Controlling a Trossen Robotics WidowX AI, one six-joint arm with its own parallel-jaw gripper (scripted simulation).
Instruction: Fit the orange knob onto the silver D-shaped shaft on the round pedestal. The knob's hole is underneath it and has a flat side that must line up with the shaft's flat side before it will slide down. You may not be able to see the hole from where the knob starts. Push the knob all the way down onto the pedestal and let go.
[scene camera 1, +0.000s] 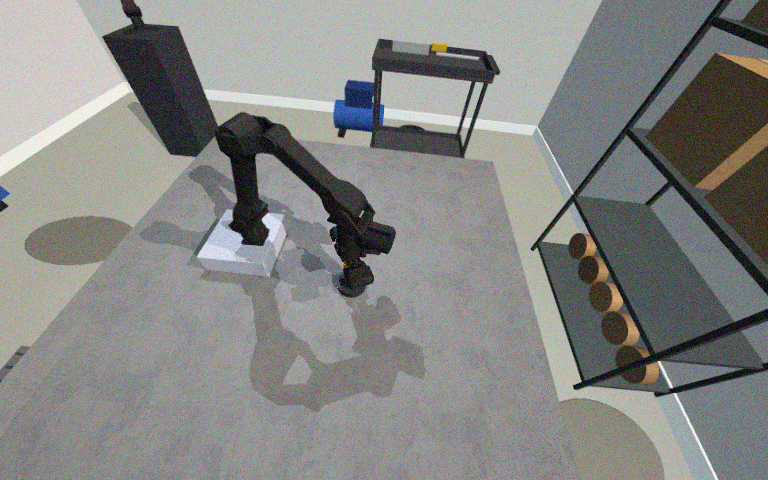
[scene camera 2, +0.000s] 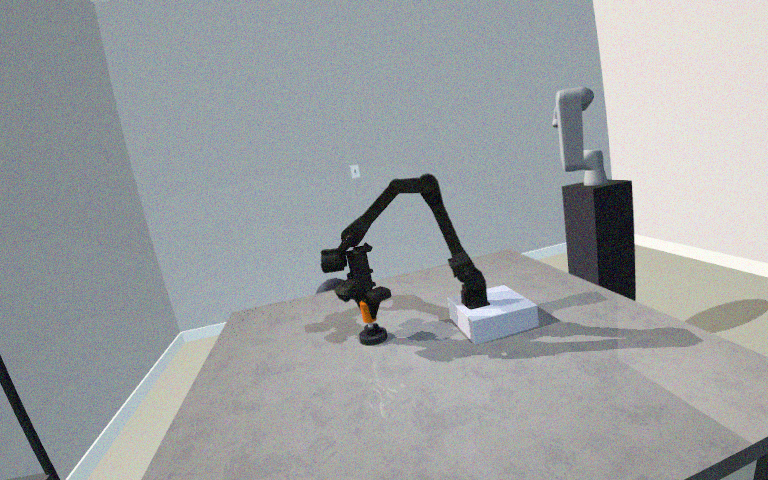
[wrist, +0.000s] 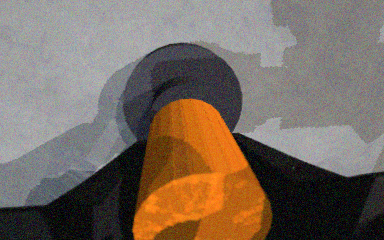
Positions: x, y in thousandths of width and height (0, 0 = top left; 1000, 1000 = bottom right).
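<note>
My gripper (scene camera 2: 481, 661) is holding an orange knob (wrist: 507, 723). You can see my gripper in scene camera 1 (scene camera 1: 458, 566) too, and it's there in the wrist view (wrist: 493, 606) as well.
</note>
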